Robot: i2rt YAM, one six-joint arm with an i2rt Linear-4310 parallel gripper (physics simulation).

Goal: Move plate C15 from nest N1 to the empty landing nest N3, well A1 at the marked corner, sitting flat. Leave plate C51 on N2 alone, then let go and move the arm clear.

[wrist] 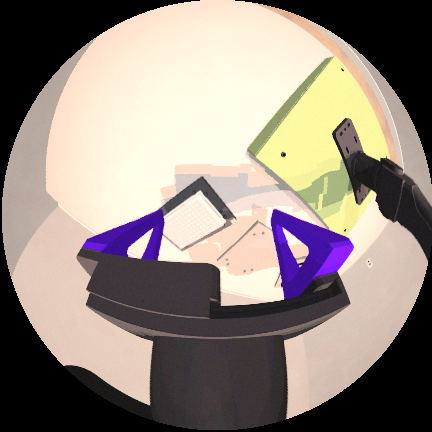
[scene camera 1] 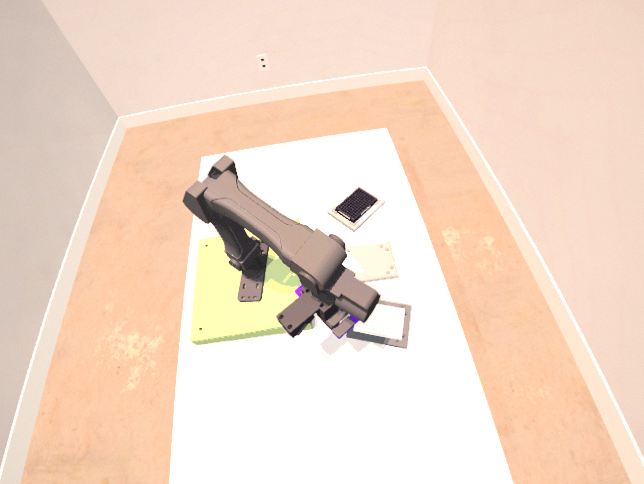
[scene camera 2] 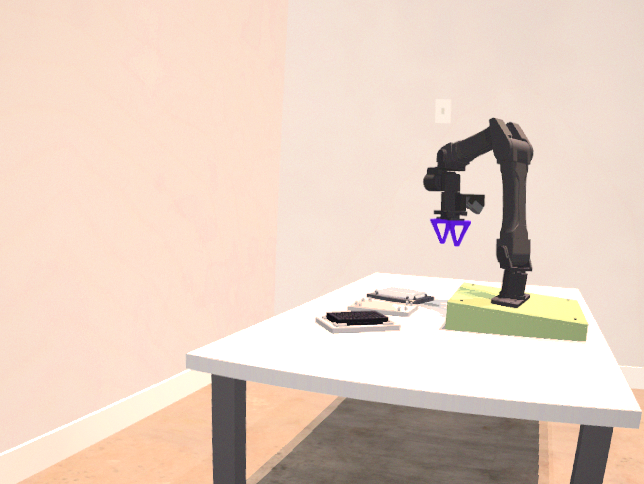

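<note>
A white plate [scene camera 1: 389,321] [scene camera 2: 399,293] [wrist: 194,222] lies in a dark grey nest [scene camera 1: 407,327] [wrist: 180,194]. A black plate [scene camera 1: 357,202] [scene camera 2: 357,317] lies on a pale nest [scene camera 1: 351,223] [scene camera 2: 364,327]. An empty pale nest [scene camera 1: 382,262] [scene camera 2: 385,308] [wrist: 247,247] is between them. I cannot read labels or the marked corner. My gripper [scene camera 1: 326,311] [scene camera 2: 449,243] [wrist: 217,214] is open and empty, high above the table, with its purple fingers wide apart. In the wrist view the white plate appears between the fingers, left of centre. The arm hides part of the dark nest in scene camera 1.
The arm stands on a yellow-green base block [scene camera 1: 223,307] [scene camera 2: 515,325] [wrist: 310,150], beside the nests. The white table [scene camera 1: 312,416] [scene camera 2: 416,369] bears everything. In scene camera 2 the black plate's nest is nearest the camera's table edge.
</note>
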